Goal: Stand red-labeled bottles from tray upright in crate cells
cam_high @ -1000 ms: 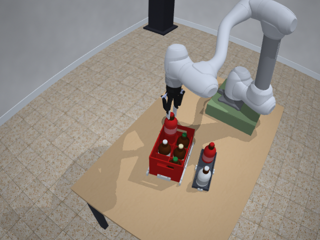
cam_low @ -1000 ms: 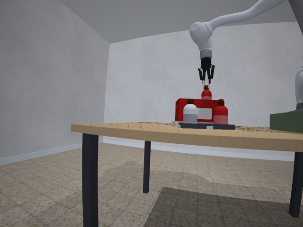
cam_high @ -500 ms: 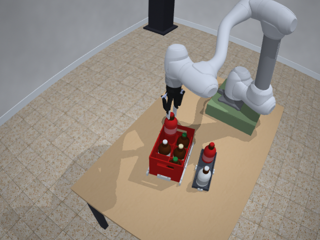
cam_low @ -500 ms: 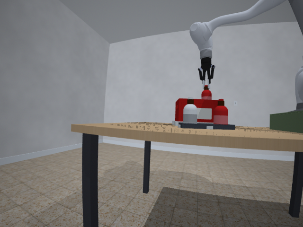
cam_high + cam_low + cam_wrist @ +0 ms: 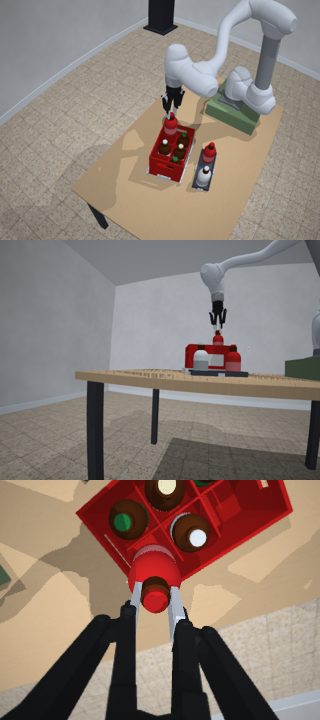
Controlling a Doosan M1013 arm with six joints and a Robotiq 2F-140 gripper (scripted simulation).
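Right now the red crate is 7 cm ahead of my hand, 7 cm to the left of it and 23 cm below it. The rest, counted from my hand: grey-labeled bottle 9 cm ahead, 31 cm to the left, 23 cm below.
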